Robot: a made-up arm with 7 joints. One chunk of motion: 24 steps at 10 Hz.
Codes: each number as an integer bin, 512 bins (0 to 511) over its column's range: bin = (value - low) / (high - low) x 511, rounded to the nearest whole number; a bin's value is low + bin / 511 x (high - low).
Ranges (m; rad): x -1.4..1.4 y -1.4..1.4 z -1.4..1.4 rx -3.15..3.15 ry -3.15..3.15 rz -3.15..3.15
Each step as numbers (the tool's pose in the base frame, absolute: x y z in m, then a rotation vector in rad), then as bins.
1 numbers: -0.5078 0.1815 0.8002 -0.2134 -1.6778 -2.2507
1 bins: 163 289 402 238 119 73
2 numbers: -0.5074 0.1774 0.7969 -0.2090 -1.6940 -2.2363
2 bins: 163 288 401 239 118 74
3 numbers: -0.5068 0.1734 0.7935 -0.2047 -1.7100 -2.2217
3 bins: 163 287 400 239 117 75
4 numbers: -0.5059 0.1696 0.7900 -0.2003 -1.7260 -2.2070
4 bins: 163 286 400 239 116 76
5 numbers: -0.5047 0.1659 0.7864 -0.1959 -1.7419 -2.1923
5 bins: 163 286 399 240 114 78
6 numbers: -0.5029 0.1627 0.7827 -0.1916 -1.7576 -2.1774
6 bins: 164 285 398 240 113 79
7 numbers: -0.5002 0.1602 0.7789 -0.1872 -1.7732 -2.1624
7 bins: 164 285 398 240 112 80
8 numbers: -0.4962 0.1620 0.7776 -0.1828 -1.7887 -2.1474
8 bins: 165 285 397 241 110 81
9 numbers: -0.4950 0.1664 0.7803 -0.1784 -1.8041 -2.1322
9 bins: 165 286 398 241 109 83
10 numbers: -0.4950 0.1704 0.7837 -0.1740 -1.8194 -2.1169
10 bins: 165 287 399 241 108 84
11 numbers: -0.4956 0.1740 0.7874 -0.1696 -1.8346 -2.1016
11 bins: 165 287 399 242 107 85
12 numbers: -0.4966 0.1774 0.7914 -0.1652 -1.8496 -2.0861
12 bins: 165 288 400 242 105 86
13 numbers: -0.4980 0.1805 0.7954 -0.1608 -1.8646 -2.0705
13 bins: 165 288 401 242 104 88
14 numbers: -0.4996 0.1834 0.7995 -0.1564 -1.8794 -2.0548
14 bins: 164 289 401 243 103 89
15 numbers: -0.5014 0.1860 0.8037 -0.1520 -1.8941 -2.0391
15 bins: 164 289 402 243 102 90
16 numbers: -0.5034 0.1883 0.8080 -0.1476 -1.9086 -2.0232
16 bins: 164 290 403 244 101 91
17 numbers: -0.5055 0.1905 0.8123 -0.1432 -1.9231 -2.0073
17 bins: 163 290 404 244 100 93
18 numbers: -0.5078 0.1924 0.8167 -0.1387 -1.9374 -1.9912
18 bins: 163 291 405 244 98 94
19 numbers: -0.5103 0.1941 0.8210 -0.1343 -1.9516 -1.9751
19 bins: 162 291 405 245 97 95
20 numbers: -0.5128 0.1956 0.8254 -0.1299 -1.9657 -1.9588
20 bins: 162 291 406 245 96 97
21 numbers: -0.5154 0.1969 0.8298 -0.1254 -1.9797 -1.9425
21 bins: 161 291 407 245 95 98
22 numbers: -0.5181 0.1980 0.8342 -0.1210 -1.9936 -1.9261
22 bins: 161 292 408 246 94 99
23 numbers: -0.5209 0.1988 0.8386 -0.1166 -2.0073 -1.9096
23 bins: 160 292 409 246 93 101
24 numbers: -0.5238 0.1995 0.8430 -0.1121 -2.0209 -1.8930
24 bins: 160 292 409 246 92 102
